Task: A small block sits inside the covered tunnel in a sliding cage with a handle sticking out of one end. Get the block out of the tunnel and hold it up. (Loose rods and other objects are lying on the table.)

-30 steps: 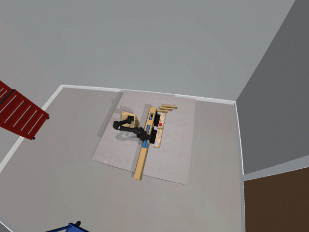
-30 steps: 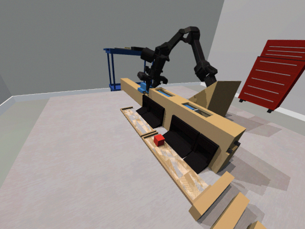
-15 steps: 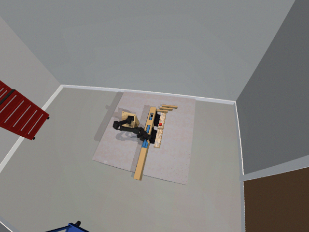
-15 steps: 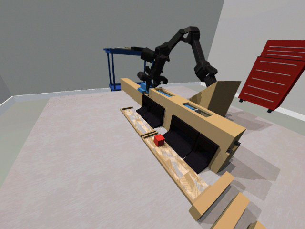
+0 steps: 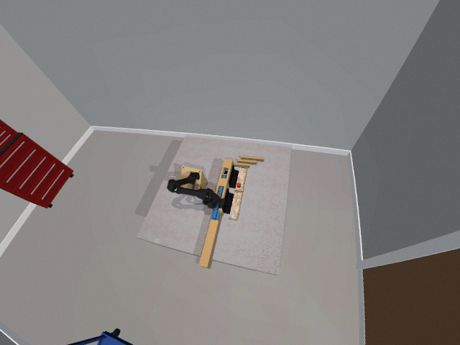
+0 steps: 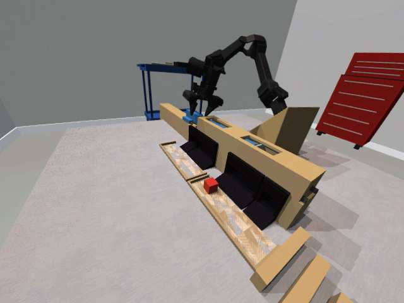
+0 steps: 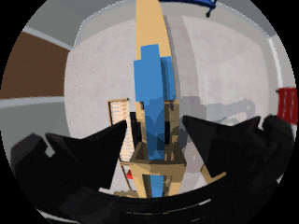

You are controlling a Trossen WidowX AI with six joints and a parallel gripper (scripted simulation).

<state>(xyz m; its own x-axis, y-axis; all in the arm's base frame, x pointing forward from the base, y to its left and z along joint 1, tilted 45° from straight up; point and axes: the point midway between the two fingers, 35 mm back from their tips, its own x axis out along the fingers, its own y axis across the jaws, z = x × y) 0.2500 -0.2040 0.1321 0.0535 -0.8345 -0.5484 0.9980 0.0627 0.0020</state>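
Now: gripper tip 2 cm short of the tan covered tunnel, 4 cm to the right of it and 7 cm above it.
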